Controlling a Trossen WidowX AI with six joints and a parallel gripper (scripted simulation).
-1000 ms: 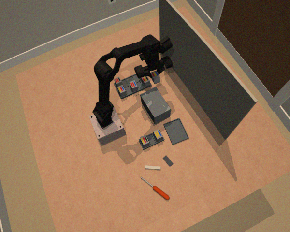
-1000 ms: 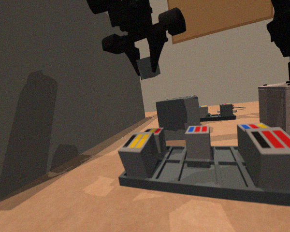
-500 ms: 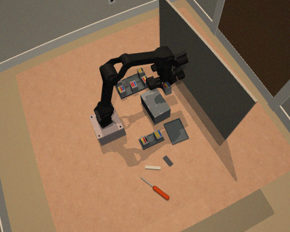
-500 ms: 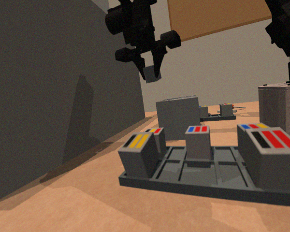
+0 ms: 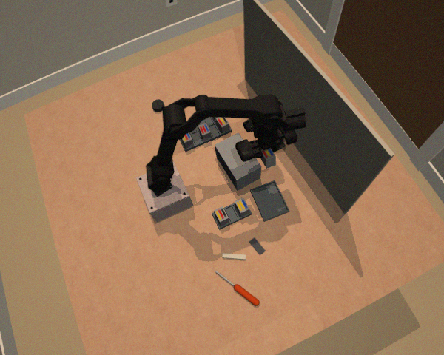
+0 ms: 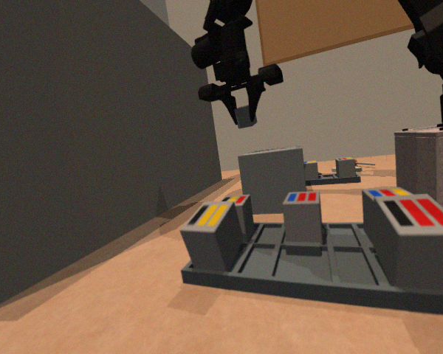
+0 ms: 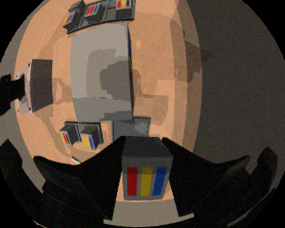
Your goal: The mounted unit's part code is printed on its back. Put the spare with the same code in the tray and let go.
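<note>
Now: gripper tip 160 mm above the grey tray, 90 mm to the left of it and 40 mm past it. Round my gripper tip: spares rack: 300 mm to the left, 160 mm below, 70 mm behind; grey box: 120 mm below, 90 mm to the left, 50 mm behind; grey wall panel: 180 mm ahead, 60 mm to the left, 60 mm above.
</note>
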